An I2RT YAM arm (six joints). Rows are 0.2 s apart.
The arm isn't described. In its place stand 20 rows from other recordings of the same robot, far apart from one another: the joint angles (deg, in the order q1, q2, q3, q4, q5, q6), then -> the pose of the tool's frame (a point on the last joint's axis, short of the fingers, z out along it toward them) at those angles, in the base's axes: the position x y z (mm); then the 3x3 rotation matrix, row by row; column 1 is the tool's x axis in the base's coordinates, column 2 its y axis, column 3 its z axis.
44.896 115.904 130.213 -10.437 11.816 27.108 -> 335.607 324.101 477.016; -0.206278 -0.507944 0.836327; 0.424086 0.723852 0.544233; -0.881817 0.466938 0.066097
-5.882 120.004 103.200 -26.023 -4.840 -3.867 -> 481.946 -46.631 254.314; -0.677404 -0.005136 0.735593; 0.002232 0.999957 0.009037; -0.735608 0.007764 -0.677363
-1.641 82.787 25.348 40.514 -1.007 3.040 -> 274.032 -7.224 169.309; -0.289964 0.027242 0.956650; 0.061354 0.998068 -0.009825; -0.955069 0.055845 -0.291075
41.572 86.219 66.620 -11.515 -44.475 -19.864 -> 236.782 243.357 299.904; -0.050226 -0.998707 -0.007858; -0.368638 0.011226 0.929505; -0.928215 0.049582 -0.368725
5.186 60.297 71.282 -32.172 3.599 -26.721 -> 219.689 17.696 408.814; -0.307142 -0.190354 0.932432; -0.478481 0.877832 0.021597; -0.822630 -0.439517 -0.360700
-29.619 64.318 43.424 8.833 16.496 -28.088 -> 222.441 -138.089 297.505; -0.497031 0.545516 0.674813; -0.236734 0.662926 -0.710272; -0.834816 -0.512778 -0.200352
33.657 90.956 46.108 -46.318 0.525 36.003 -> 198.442 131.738 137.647; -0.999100 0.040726 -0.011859; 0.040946 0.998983 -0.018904; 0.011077 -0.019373 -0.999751
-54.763 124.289 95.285 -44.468 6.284 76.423 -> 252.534 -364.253 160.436; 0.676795 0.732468 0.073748; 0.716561 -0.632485 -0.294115; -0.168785 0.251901 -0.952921
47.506 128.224 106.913 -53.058 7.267 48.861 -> 315.983 338.242 182.485; -0.961485 0.023875 0.273818; 0.056427 0.992147 0.111628; -0.269003 0.122779 -0.955281
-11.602 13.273 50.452 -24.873 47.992 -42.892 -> 11.893 -29.446 390.822; -0.422665 0.761717 0.491061; -0.378218 0.344148 -0.859368; -0.823593 -0.548953 0.142636
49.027 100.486 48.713 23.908 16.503 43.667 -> 245.246 266.970 167.216; -0.607832 -0.192935 0.770270; 0.309740 0.835585 0.453716; -0.731164 0.514367 -0.448136
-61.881 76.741 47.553 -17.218 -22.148 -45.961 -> 142.089 -237.420 225.891; -0.736443 0.237315 0.633509; -0.034590 0.922017 -0.385601; -0.675614 -0.305887 -0.670804
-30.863 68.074 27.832 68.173 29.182 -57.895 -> 197.140 -138.034 295.151; -0.478928 0.775157 0.412019; -0.575348 0.077319 -0.814246; -0.663025 -0.627019 0.408955
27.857 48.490 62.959 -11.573 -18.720 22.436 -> 149.248 91.803 435.949; -0.235767 -0.688035 0.686310; 0.284233 0.626516 0.725734; -0.929314 0.366176 0.047850
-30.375 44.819 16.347 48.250 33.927 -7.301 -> 140.185 -105.195 270.566; 0.178659 0.902711 0.391400; -0.226937 0.424881 -0.876342; -0.957382 0.067744 0.280768
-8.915 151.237 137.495 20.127 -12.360 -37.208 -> 605.555 -87.276 252.714; 0.123046 0.019623 0.992207; -0.617219 0.784421 0.061029; -0.777110 -0.619918 0.108631
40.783 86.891 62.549 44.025 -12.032 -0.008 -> 264.780 238.216 367.445; 0.255143 -0.787430 0.561120; 0.219921 0.612377 0.759361; -0.941561 -0.070343 0.329417
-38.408 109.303 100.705 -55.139 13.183 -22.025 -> 313.545 -258.945 287.914; -0.907927 0.370521 0.195917; 0.253862 0.858085 -0.446368; -0.333502 -0.355533 -0.873139
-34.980 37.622 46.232 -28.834 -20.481 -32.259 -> 125.852 -72.854 333.553; -0.382587 0.075485 0.920831; -0.342557 0.914033 -0.217253; -0.858069 -0.398555 -0.323840
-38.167 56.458 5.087 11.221 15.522 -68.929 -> 117.334 -104.341 109.771; -0.887930 -0.201161 0.413661; -0.445682 0.598719 -0.665510; -0.113792 -0.775287 -0.621274
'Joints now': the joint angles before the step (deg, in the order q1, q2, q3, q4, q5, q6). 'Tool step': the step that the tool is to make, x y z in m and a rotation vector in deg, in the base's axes. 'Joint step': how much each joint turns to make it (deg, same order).
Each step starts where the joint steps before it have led.
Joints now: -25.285, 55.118, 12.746, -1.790, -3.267, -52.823
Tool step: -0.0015, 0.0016, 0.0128, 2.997, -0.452, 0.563
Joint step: -0.284, -3.182, 2.485, -6.428, -2.639, 1.478
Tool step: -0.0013, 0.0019, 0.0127, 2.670, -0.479, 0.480
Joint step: -0.082, -2.466, 2.507, -5.517, -2.251, 1.455
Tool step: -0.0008, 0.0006, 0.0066, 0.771, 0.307, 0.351
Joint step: -0.083, -0.912, 1.486, -2.996, -0.706, 0.081
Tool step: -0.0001, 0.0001, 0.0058, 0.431, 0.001, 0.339
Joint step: -0.110, -0.534, 1.264, -1.995, -0.591, -0.056
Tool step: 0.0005, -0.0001, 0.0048, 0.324, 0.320, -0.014
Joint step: 0.027, -0.066, 1.224, -1.697, -0.082, 0.136
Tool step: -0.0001, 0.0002, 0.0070, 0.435, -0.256, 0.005
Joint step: -0.037, -0.603, 1.418, -1.926, -0.394, 0.320
